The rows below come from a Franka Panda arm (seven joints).
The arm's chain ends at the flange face. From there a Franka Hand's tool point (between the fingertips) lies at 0.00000 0.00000 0.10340 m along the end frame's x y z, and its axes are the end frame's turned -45 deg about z.
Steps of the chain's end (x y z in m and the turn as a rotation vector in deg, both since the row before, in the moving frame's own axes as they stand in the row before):
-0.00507, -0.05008, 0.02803, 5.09, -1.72, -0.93
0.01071, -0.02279, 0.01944, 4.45, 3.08, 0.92
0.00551, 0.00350, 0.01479, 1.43, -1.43, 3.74
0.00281, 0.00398, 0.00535, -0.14, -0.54, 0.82
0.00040, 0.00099, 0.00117, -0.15, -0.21, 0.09
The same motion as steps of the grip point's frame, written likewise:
0.03605, -0.04771, 0.02758, 4.82, 2.38, -0.93
0.03330, -0.01021, 0.01898, 0.97, 5.32, 0.92
0.00154, 0.00272, 0.01473, 2.02, 0.00, 3.74
-0.00169, 0.00428, 0.00535, 0.28, -0.48, 0.82
-0.00088, 0.00091, 0.00117, 0.04, -0.25, 0.09

